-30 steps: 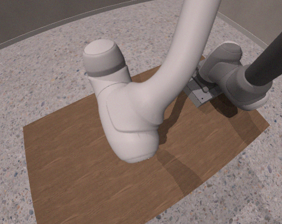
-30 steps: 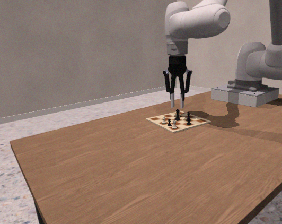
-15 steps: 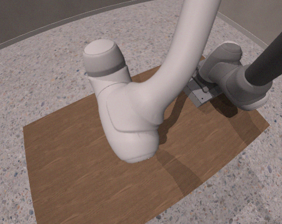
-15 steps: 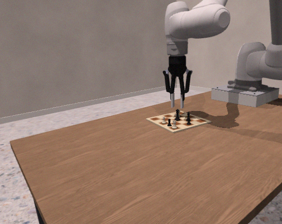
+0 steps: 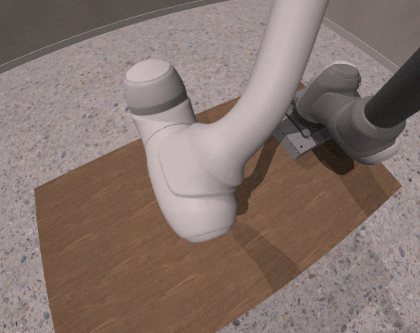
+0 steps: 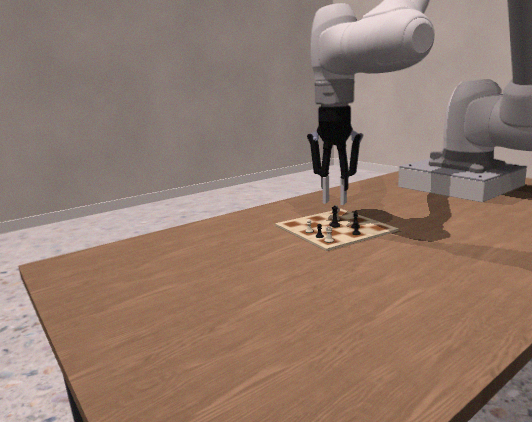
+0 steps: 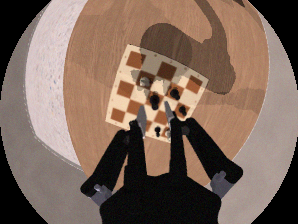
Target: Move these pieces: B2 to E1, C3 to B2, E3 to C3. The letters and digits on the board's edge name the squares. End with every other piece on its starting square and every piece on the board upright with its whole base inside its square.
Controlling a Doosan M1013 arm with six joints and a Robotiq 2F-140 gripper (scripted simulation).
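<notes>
Right now my hand is 70 mm above the tall black piece. From my hand the other things lie so: chessboard (90 mm below).
</notes>
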